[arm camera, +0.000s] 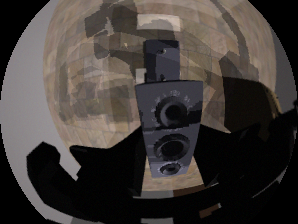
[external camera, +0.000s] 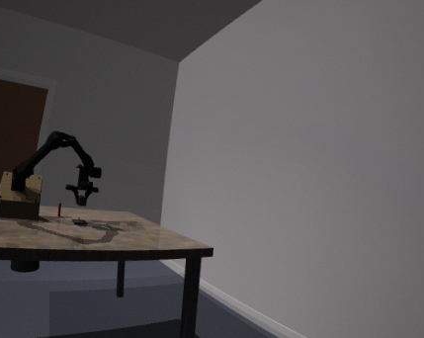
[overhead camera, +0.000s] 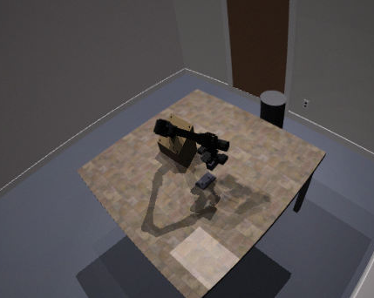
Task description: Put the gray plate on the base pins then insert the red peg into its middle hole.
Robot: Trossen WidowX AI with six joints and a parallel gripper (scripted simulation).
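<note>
Right now my gripper tip is 90 mm above the dark base, 80 mm to the left of it and 10 mm past it. From my gripper tip the other things lie so: gray plate: 30 mm above; then red peg: 120 mm to the left, 110 mm behind, 60 mm below.
</note>
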